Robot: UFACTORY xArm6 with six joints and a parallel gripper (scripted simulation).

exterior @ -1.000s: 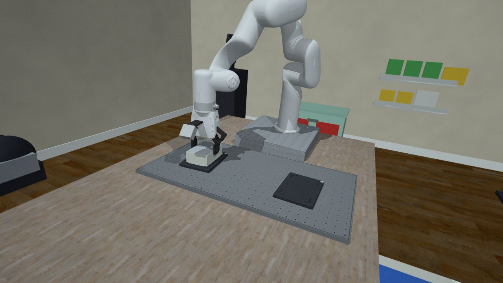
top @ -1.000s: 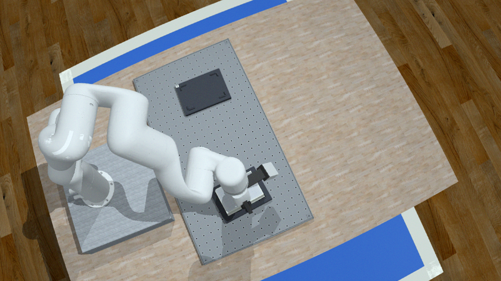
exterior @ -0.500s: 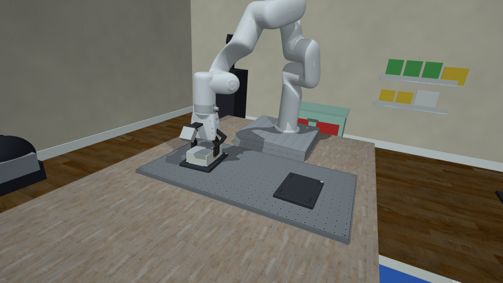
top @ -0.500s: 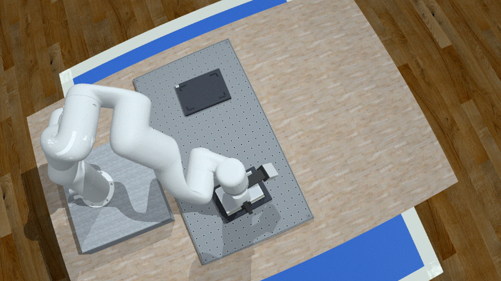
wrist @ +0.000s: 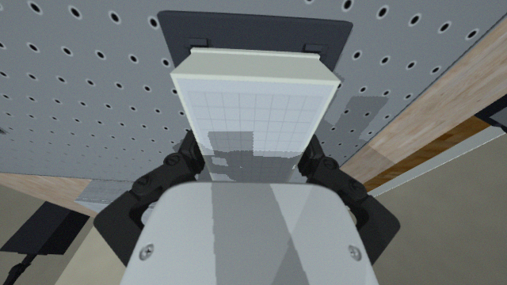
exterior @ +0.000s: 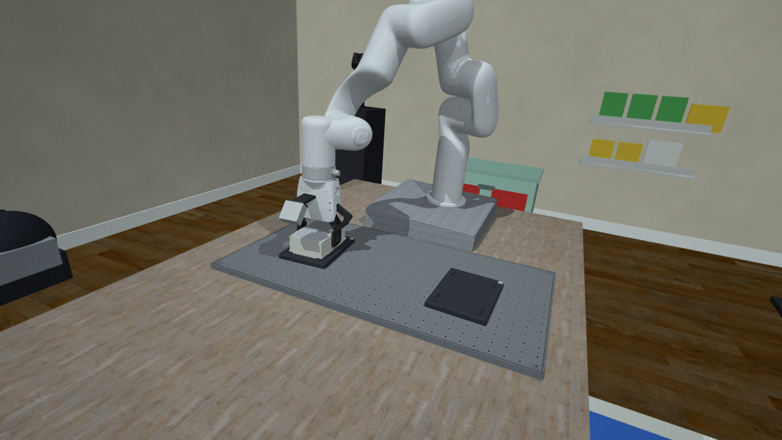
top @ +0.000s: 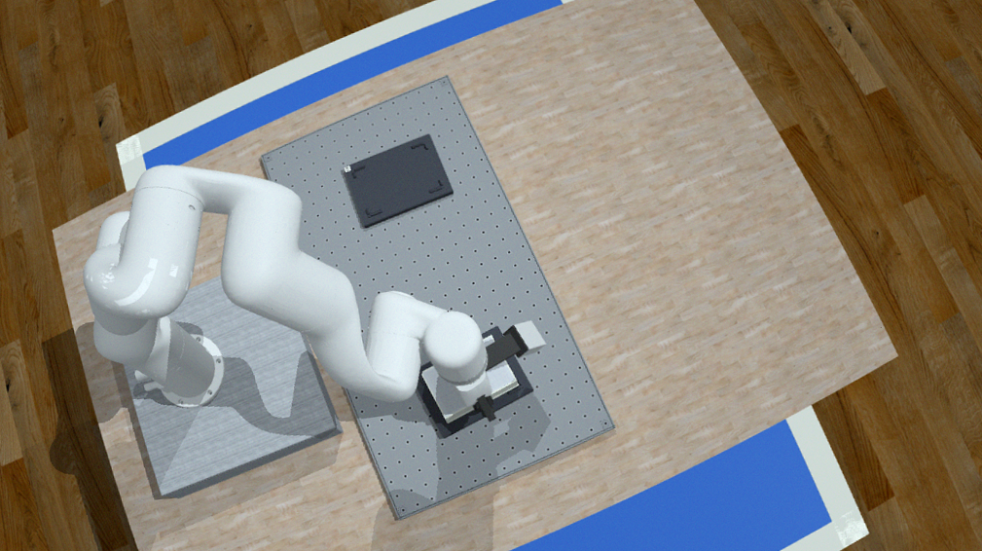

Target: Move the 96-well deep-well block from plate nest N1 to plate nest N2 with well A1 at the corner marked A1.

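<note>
Now: the white 96-well deep-well block right at my hand. The rest, counted from my hand: dark plate nest N2: 38 cm to the left, 3 cm below, 1 cm behind; dark plate nest N1: 3 cm below.
</note>
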